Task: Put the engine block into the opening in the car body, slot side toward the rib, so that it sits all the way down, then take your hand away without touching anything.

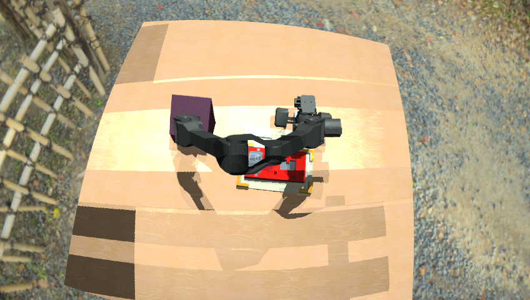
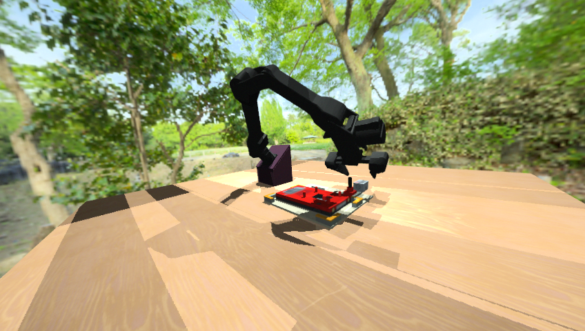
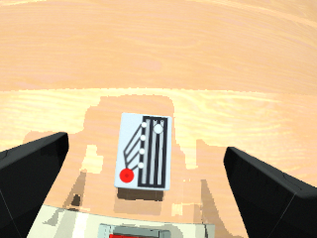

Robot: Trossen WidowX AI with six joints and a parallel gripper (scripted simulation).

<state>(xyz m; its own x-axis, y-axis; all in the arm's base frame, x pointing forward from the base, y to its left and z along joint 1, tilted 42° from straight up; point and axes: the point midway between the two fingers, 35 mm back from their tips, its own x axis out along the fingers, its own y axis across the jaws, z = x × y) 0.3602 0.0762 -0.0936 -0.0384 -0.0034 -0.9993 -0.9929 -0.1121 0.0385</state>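
My gripper tip is 4 cm above the grey engine block. The rest, counted from my gripper tip: black upright peg: 7 cm to the right, 1 cm below.
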